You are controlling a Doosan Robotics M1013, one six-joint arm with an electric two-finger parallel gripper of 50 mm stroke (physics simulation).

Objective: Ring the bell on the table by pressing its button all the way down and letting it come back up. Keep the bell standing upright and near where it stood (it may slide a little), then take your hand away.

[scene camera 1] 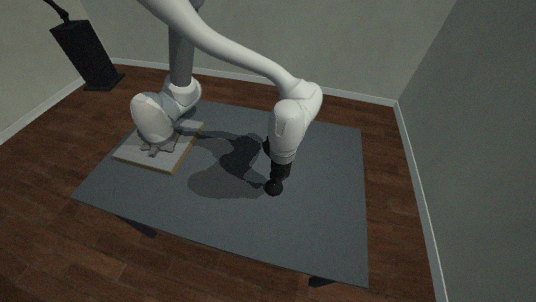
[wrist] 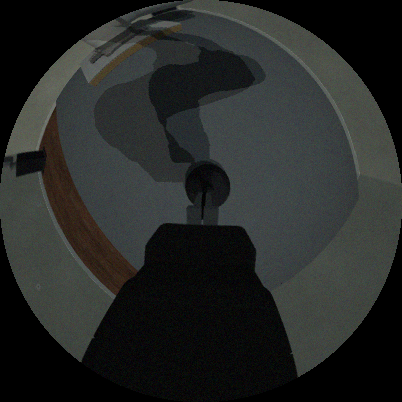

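Where they show: gripper, between the fingertips: (scene camera 1: 274, 180) (wrist: 203, 200); arm's base, origin of its link: (scene camera 1: 163, 139).
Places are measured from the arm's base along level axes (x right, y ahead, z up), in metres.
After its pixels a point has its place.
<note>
The bell (scene camera 1: 273, 187) @[x 0.250, y 0.616, z 0.000 m] (wrist: 221, 186) @[x 0.213, y 0.634, z -0.002 m] is a dark round dome standing upright on the grey table (scene camera 1: 320, 225) @[x 0.397, y 0.824, z -0.042 m] (wrist: 290, 150) @[x 0.044, y 0.703, z -0.042 m]. My gripper (scene camera 1: 276, 179) @[x 0.240, y 0.619, z 0.049 m] (wrist: 203, 200) @[x 0.240, y 0.619, z 0.049 m] is shut with nothing between its fingers. It points down, and its fingertips overlap the middle of the bell's top in the wrist view. The button is hidden by the fingertips and the dark shading, so whether they touch it or how far down it is cannot be told. In the scene view the black gripper body stands directly behind and above the bell, and the fingertips are hard to make out against it.
A pale board (scene camera 1: 162, 162) @[x 0.154, y 0.059, z 0.000 m] (wrist: 120, 55) @[x 0.075, y 0.143, z -0.014 m] with a wooden edge lies under the arm's base at the table's left back. A black stand (scene camera 1: 82, 50) (wrist: 31, 163) is on the floor beyond the table. The arm's shadow falls left of the bell.
</note>
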